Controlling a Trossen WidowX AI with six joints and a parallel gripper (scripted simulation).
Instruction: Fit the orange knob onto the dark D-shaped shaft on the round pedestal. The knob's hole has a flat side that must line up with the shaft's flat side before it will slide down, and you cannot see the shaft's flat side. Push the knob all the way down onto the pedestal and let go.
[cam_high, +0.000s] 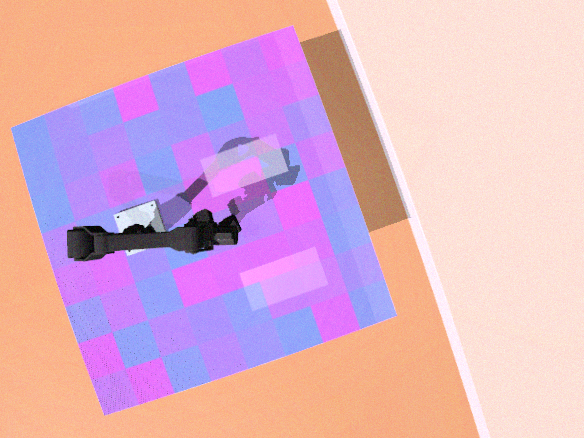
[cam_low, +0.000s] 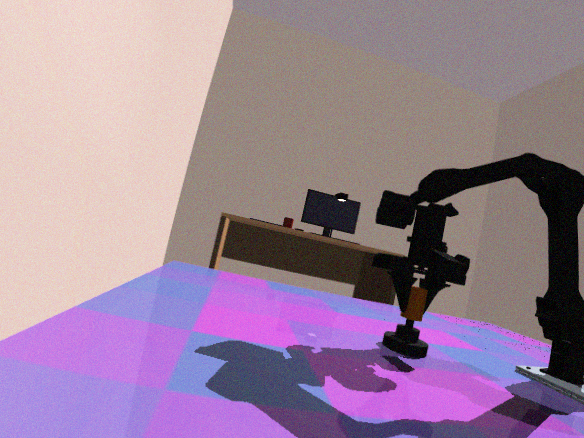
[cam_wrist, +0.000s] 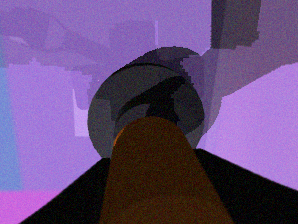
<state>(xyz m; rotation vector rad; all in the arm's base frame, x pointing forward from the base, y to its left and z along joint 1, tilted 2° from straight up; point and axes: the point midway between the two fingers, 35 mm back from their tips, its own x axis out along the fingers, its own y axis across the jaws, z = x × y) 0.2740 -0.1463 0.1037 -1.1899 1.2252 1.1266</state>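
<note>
My gripper tip is now 20 mm below the orange knob. The rest, counted from my gripper tip: round pedestal (40 mm below).
</note>
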